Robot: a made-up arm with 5 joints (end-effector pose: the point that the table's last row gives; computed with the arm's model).
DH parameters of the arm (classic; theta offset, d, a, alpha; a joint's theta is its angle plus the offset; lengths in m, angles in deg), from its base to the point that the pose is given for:
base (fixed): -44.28 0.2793 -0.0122 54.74
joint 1: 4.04 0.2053 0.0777 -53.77
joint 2: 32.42 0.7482 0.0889 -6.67
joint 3: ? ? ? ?
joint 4: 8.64 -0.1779 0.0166 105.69
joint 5: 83.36 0.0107 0.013 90
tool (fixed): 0 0.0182 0 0
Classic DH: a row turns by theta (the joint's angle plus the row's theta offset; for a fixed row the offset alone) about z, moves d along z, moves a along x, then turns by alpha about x.
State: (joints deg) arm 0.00 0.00 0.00 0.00 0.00
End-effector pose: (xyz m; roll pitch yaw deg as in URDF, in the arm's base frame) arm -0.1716 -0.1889 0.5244 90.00 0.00 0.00
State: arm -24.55 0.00 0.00 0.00 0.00
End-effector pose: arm -0.1627 -0.2085 0.5133 102.38 15.83 -12.59
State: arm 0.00 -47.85 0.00 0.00 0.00
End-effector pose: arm -0.1611 -0.1076 0.5228 92.77 -0.13 -47.78
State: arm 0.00 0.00 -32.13 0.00 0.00
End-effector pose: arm -0.1143 -0.1067 0.5146 92.26 -4.01 -31.89
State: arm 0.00 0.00 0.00 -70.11 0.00
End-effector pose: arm -0.1690 -0.1520 0.5487 22.91 3.78 18.98
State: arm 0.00 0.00 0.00 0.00 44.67
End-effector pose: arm -0.1626 -0.1745 0.5244 90.00 0.00 44.67
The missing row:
joint 3: -71.27 -0.6782 -0.122 -106.51
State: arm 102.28 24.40 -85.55 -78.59 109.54
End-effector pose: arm -0.2192 0.0878 0.3407 -42.23 35.48 -3.37
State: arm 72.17 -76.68 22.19 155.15 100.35
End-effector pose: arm -0.2499 -0.0837 0.3952 -59.23 -30.73 -118.65
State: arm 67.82 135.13 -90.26 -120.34 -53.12
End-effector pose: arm -0.3153 -0.1859 0.4106 -46.67 13.83 140.38
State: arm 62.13 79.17 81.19 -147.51 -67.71
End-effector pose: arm -0.0123 0.0426 0.7374 22.72 -30.94 -123.82
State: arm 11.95 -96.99 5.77 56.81 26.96
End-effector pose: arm -0.1186 -0.0372 0.4909 155.24 -15.46 -80.93
